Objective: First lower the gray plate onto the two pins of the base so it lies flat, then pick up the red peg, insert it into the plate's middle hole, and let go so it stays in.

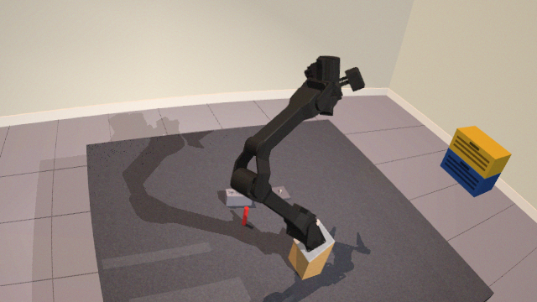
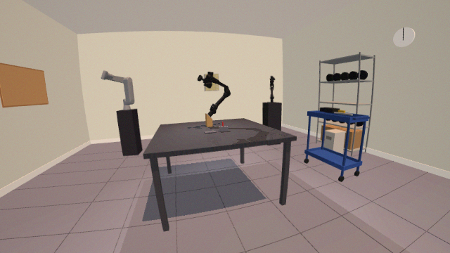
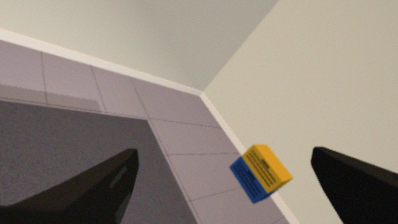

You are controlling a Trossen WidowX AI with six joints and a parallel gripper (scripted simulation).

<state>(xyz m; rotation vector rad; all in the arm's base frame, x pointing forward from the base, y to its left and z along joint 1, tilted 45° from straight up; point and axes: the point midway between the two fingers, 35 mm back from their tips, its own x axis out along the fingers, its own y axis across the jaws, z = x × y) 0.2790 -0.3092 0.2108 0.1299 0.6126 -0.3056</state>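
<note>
My gripper tip is 49 cm above the gray plate, 22 cm to the right of it and 8 cm short of it. Round my gripper tip: base: 52 cm below, 10 cm ahead, 7 cm to the left; then red peg: 49 cm below, 23 cm to the left, 4 cm behind.
</note>
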